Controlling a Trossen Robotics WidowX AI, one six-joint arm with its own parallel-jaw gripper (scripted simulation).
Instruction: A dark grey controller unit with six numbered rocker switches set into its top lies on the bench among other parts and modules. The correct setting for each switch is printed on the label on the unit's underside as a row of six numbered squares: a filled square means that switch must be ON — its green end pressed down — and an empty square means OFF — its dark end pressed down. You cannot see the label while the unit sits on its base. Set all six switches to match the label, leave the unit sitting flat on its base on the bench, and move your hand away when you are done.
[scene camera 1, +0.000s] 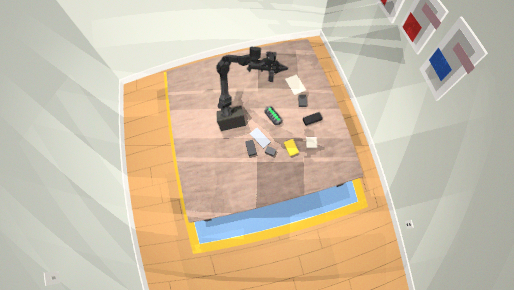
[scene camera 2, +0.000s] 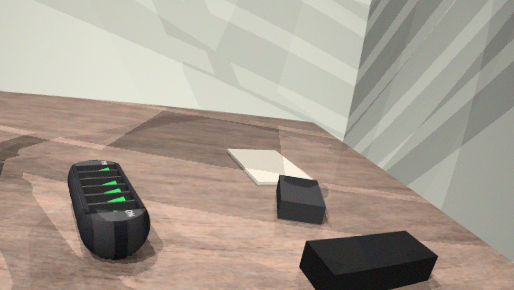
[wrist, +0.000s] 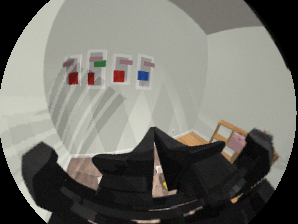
Labels:
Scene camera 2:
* white flat plate: 264, 166
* dark grey block: 298, 199
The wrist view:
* my gripper: 153, 129

